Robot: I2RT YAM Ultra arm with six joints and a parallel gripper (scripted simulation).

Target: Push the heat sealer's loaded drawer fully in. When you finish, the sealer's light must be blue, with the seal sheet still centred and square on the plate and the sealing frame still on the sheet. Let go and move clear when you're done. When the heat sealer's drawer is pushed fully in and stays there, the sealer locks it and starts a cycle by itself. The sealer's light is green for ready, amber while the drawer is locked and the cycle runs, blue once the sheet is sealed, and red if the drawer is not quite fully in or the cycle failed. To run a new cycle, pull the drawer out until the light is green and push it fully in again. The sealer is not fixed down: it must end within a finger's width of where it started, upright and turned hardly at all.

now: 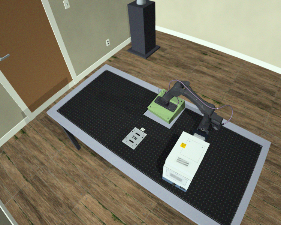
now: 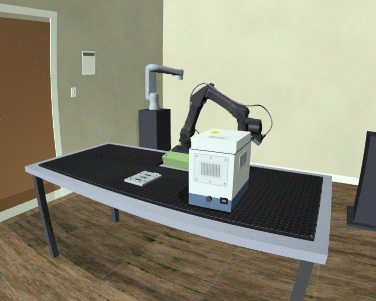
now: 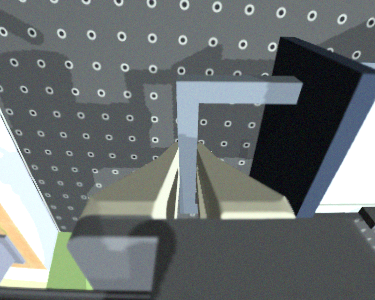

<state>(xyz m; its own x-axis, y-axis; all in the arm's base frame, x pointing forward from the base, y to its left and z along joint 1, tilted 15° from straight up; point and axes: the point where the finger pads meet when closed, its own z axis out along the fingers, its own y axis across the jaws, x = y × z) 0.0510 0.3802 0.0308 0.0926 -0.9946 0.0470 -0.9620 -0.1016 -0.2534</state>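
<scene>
My hand is 120 mm short of the sealer drawer, 10 mm to the right of it and 10 mm above it.
</scene>
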